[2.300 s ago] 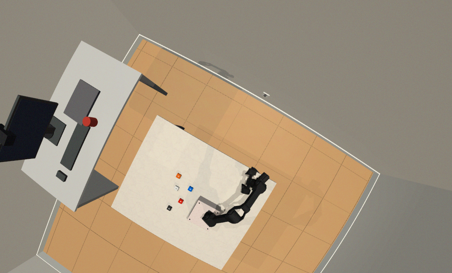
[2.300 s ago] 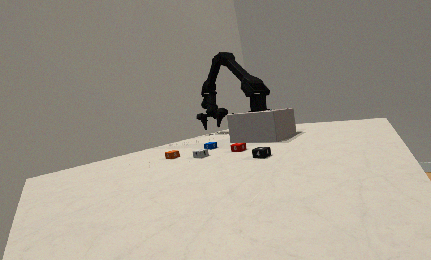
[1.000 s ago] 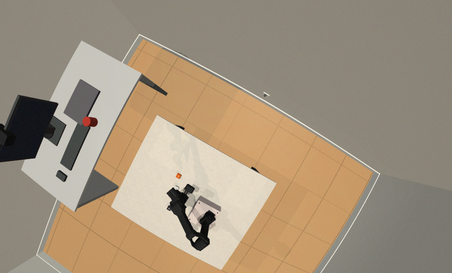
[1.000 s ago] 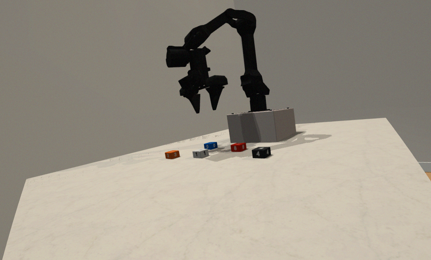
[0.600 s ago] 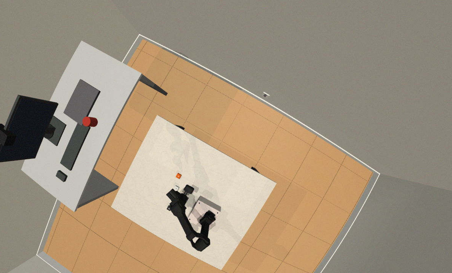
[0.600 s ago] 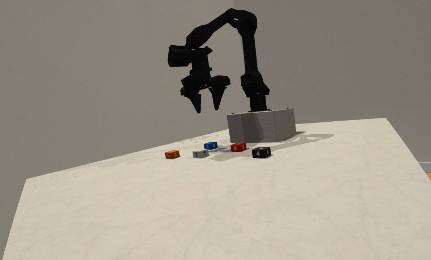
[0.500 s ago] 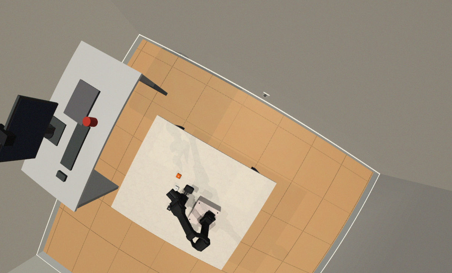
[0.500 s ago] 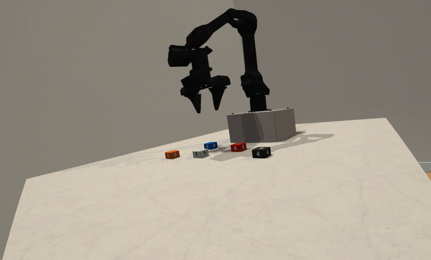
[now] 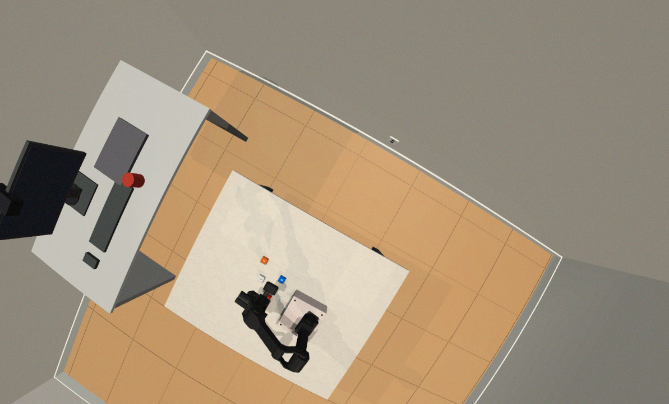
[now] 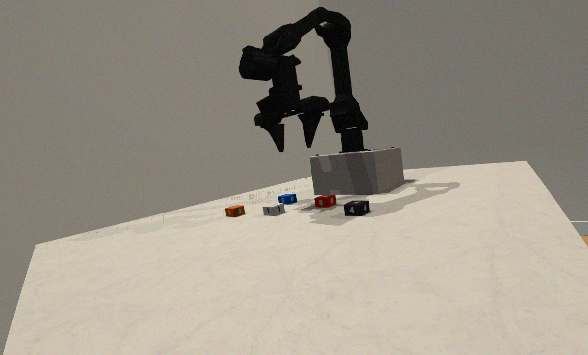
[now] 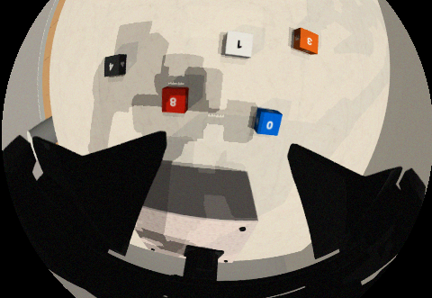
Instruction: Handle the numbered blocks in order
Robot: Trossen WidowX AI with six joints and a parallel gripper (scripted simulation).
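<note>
The blue block is 10 mm behind my gripper tip, 70 mm to the right of it and 120 mm below it. Also, from my gripper tip: orange block 130 mm ahead, 90 mm to the right, 120 mm below; white block 80 mm ahead, 120 mm below; red block 10 mm behind, 70 mm to the left, 120 mm below.
</note>
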